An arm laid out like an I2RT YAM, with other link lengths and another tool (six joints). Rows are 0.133 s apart.
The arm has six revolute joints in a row. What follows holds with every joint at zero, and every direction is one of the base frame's. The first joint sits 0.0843 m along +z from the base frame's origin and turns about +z. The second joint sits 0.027 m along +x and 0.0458 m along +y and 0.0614 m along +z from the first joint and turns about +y. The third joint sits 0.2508 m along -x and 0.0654 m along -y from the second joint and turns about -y. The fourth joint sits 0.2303 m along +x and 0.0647 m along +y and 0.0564 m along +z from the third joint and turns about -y. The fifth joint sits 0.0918 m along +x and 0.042 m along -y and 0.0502 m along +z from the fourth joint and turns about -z. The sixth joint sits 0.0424 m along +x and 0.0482 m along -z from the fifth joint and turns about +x. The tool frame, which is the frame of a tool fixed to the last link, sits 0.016 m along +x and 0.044 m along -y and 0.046 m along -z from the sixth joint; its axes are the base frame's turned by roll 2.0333, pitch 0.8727 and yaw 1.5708 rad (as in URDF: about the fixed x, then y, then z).
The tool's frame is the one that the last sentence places.
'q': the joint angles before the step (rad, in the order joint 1, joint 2, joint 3, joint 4, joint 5, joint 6). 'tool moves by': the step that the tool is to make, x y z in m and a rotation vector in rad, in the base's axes. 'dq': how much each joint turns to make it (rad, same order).
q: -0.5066 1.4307 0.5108 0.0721 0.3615 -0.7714
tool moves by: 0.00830 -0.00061 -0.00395 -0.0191 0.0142 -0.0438
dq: 0.0194 0.0722 0.0355 0.0199 0.0592 0.0349
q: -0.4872 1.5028 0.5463 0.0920 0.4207 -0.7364
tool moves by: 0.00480 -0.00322 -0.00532 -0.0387 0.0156 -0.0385
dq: 0.0031 0.0696 0.0151 0.0565 0.0586 0.0052
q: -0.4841 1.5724 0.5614 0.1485 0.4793 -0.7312
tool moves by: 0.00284 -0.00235 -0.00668 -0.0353 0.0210 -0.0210
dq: 0.0008 0.0610 0.0016 0.0629 0.0453 -0.0116
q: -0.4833 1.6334 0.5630 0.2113 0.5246 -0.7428
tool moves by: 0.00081 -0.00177 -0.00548 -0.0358 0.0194 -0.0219
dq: -0.0015 0.0498 -0.0031 0.0593 0.0441 -0.0132
